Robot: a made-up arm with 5 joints.
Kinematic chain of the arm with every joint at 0, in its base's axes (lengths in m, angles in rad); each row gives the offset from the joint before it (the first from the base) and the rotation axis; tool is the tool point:
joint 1: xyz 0 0 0.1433 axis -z
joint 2: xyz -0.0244 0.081 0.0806 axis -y
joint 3: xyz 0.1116 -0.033 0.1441 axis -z
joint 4: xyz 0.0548 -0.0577 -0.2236 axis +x
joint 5: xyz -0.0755 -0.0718 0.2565 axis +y
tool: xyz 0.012 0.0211 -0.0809
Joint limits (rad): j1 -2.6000..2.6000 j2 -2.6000..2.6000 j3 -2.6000..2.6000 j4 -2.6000..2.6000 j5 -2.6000..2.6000
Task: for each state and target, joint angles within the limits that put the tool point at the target. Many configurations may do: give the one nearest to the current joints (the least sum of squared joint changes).
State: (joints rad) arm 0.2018 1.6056 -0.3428 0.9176 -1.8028
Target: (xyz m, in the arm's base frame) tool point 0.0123 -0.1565 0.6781
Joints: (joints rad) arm 0.2073 1.7037 -0.9704 1.5647 -2.4411
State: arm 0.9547 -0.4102 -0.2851 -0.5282 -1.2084
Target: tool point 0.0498 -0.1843 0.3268
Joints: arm 1.2619 -0.2877 -0.1253 -0.1858 -1.1432
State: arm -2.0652 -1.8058 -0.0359 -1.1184 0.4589
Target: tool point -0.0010 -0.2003 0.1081
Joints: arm -2.5475 -1.9526 0.4355 -1.6202 0.1926
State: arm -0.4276 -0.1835 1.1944 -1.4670 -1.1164
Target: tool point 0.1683 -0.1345 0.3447
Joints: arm 0.4800 0.2941 1.7549 -1.2499 -1.3364
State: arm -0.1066 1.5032 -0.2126 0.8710 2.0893
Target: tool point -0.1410 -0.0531 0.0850
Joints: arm 0.2388 1.6837 0.6824 0.6038 1.9002
